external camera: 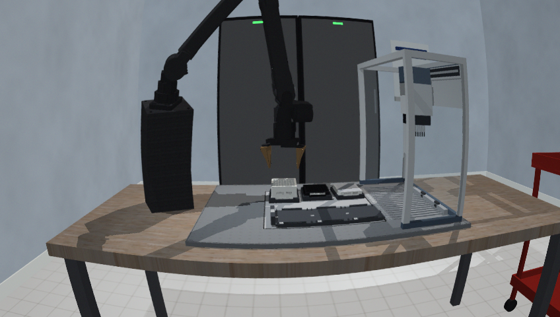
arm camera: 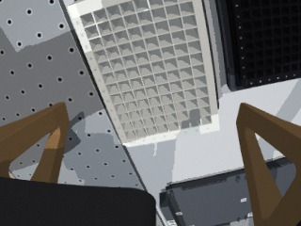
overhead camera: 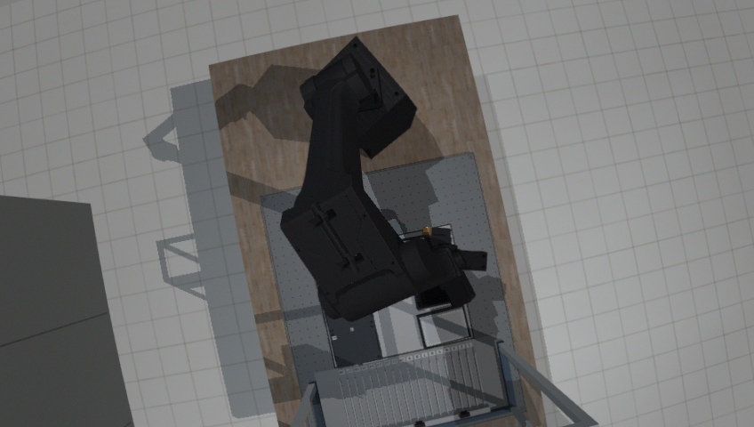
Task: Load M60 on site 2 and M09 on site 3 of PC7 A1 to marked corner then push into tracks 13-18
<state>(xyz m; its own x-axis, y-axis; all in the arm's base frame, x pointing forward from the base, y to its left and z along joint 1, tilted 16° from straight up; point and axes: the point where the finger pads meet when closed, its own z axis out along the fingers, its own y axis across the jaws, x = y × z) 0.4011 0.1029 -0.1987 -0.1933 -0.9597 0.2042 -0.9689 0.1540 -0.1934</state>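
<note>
Now: the nest S1 10 cm below my hand. Round my hand: black 96-well plate M06: 11 cm ahead, 2 cm to the left, 9 cm below; then dark carrier PC7: 14 cm ahead, 25 cm to the right, 9 cm below; then nest S3: 22 cm ahead, 2 cm to the left, 10 cm below.
</note>
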